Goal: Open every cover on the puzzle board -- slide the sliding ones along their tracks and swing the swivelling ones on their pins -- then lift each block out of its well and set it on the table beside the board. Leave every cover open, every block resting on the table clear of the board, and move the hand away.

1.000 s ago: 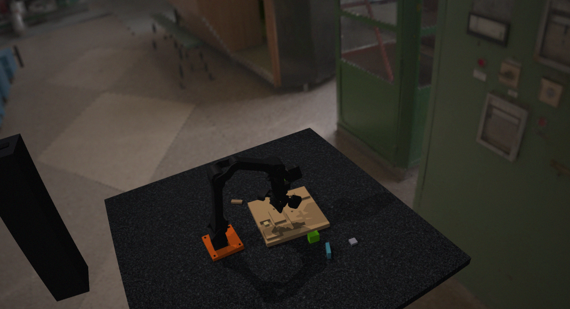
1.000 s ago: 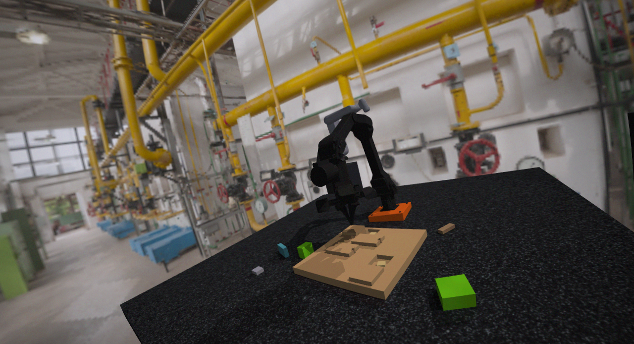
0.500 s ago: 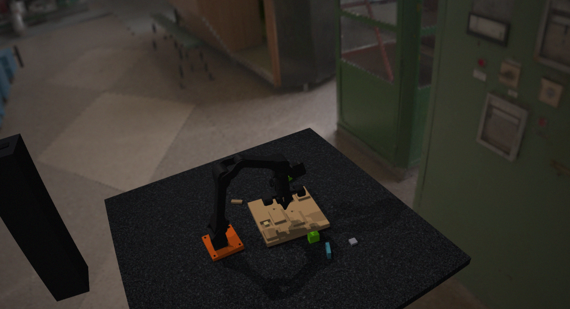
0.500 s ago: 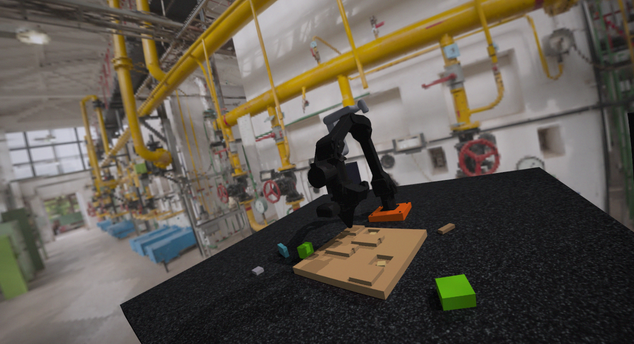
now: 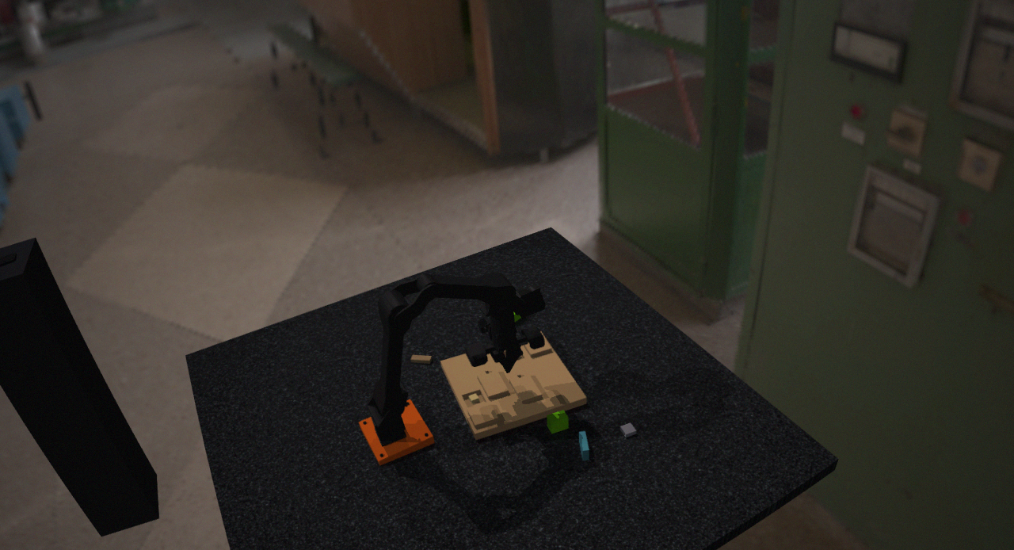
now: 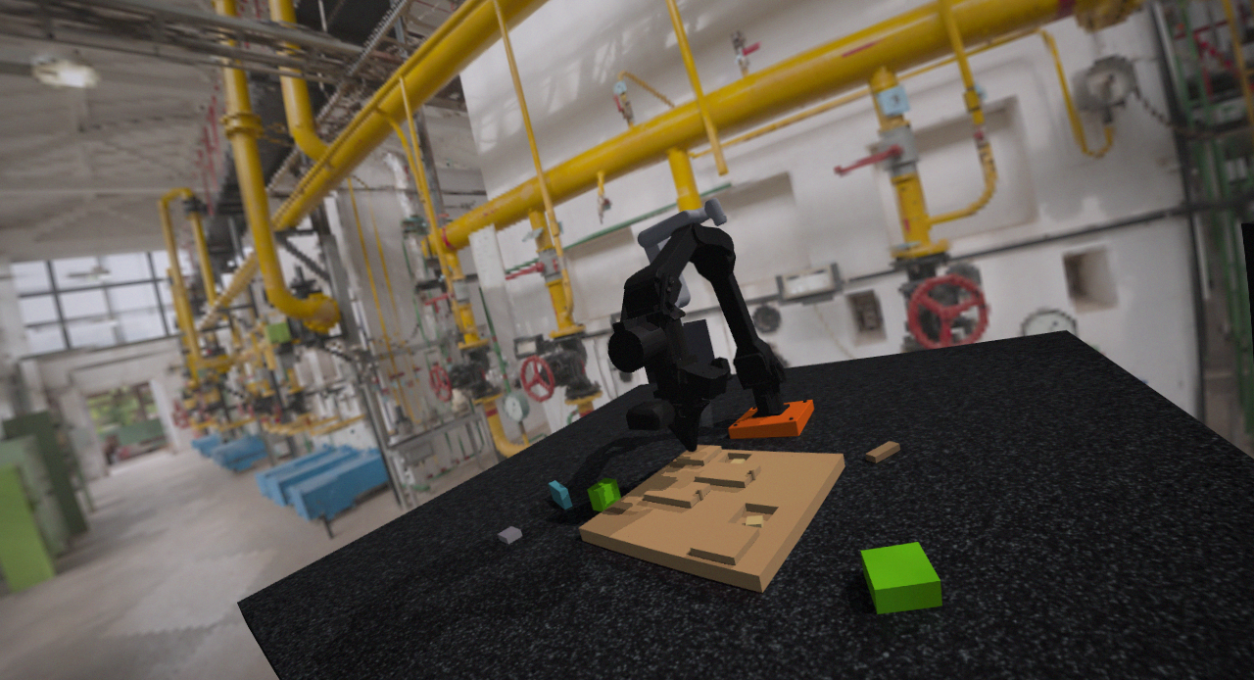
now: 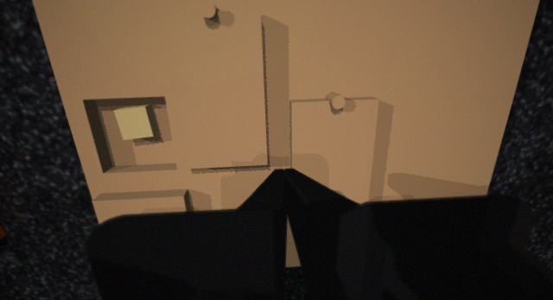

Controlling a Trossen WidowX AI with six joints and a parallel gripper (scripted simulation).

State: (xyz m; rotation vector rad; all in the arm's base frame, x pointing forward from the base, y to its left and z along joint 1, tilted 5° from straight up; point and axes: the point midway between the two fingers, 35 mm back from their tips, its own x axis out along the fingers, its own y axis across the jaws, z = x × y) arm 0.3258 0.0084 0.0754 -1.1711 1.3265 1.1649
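Now: gripper tip 6 cm above the tan puzzle board, 3 cm to the right of it and 2 cm short of it. Round my gripper tip: teal block (26 cm to the right, 7 cm ahead, 6 cm below); then grey block (26 cm to the right, 20 cm ahead, 8 cm below); then small green cube (16 cm to the right, 6 cm below, 6 cm ahead).
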